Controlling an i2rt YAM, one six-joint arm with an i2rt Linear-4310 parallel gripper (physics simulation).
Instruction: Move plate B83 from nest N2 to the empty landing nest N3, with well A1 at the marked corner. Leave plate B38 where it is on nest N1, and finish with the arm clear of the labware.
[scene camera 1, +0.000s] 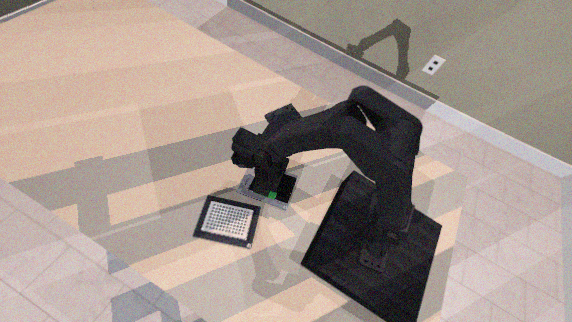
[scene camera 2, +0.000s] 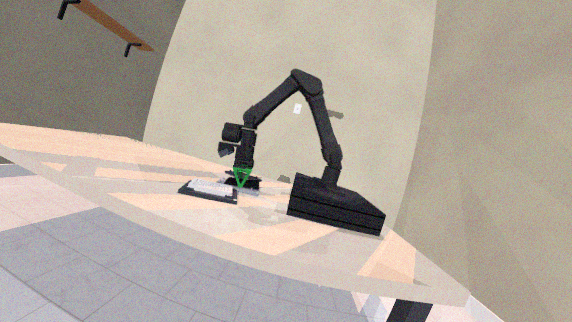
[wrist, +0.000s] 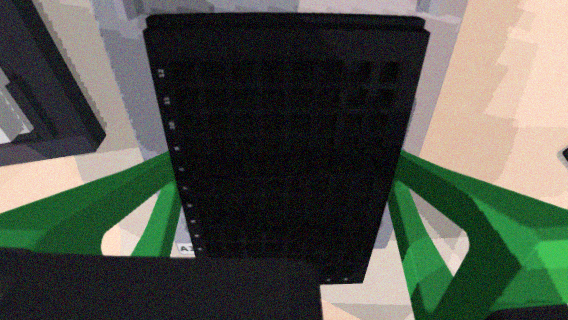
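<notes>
A black plate (scene camera 1: 287, 188) (scene camera 2: 253, 184) (wrist: 285, 115) with small numbers along one edge sits in or just above a grey nest (scene camera 1: 244, 186) (wrist: 117, 60); its height is hard to tell. My gripper (scene camera 1: 271, 194) (scene camera 2: 241, 185) (wrist: 284, 160) points down, with its green fingers against the plate's two long sides. It is shut on the black plate. An A1 label (wrist: 186, 248) shows by the nest's near left corner. A white plate (scene camera 1: 227, 220) (scene camera 2: 211, 187) lies in a dark nest (scene camera 1: 220, 241) (scene camera 2: 220, 199) (wrist: 60, 75) beside it. Plate codes are unreadable.
The arm's black base block (scene camera 1: 340, 270) (scene camera 2: 335, 212) stands to the right of the nests. A small dark corner (wrist: 565, 154) shows at the right edge of the wrist view. A wall shelf (scene camera 2: 107, 22) is high at the left. Shadows cross the table.
</notes>
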